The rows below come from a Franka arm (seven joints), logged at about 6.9 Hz.
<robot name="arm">
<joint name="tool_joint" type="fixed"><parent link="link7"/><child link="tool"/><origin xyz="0 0 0.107" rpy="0 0 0"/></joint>
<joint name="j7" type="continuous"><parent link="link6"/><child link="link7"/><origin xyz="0.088 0 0" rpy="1.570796 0 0"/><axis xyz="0 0 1"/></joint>
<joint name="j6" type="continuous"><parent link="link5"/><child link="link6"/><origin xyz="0 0 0" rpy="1.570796 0 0"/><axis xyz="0 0 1"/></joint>
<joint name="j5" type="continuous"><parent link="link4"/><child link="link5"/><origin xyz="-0.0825 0.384 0" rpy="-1.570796 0 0"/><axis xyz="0 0 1"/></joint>
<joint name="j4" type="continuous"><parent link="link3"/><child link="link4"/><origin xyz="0.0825 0 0" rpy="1.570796 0 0"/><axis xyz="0 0 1"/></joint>
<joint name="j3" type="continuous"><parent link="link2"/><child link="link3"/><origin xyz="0 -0.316 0" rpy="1.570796 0 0"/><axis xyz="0 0 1"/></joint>
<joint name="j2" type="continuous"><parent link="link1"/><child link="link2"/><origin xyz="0 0 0" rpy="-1.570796 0 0"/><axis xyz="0 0 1"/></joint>
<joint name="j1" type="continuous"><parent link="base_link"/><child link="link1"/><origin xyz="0 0 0.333" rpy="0 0 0"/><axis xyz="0 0 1"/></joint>
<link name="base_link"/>
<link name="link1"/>
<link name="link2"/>
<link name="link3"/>
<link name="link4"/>
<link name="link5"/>
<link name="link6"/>
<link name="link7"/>
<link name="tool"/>
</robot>
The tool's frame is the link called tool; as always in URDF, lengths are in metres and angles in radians. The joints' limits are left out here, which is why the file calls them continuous.
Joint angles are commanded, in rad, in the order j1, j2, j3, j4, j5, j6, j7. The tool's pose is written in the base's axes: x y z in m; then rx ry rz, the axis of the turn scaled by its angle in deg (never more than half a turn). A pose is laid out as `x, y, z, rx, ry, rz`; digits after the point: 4 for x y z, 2 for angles.
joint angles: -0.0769, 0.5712, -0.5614, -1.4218, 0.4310, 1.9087, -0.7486
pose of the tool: 0.6211, -0.3304, 0.4033, -174.99, -3.55, -6.80
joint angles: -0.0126, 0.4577, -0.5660, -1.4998, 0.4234, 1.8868, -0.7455
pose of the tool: 0.6129, -0.2936, 0.4375, -172.43, -7.11, -9.02
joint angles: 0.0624, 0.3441, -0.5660, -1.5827, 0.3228, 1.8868, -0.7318
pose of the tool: 0.6013, -0.2560, 0.4657, -174.00, -13.77, -7.61
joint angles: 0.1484, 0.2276, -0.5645, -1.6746, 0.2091, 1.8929, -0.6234
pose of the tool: 0.5872, -0.2141, 0.4875, -176.27, -13.87, -5.61
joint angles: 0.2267, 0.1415, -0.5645, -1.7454, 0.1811, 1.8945, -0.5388
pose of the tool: 0.5778, -0.1727, 0.4997, -175.11, -13.30, -6.09
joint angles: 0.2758, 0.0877, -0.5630, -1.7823, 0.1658, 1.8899, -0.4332
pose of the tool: 0.5711, -0.1463, 0.5091, -174.39, -8.65, -6.24
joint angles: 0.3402, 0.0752, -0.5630, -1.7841, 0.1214, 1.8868, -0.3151
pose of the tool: 0.5759, -0.1130, 0.5140, -176.25, -5.19, -5.16
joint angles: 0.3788, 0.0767, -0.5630, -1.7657, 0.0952, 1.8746, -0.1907
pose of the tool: 0.5807, -0.0922, 0.5209, -177.56, 1.58, -4.72
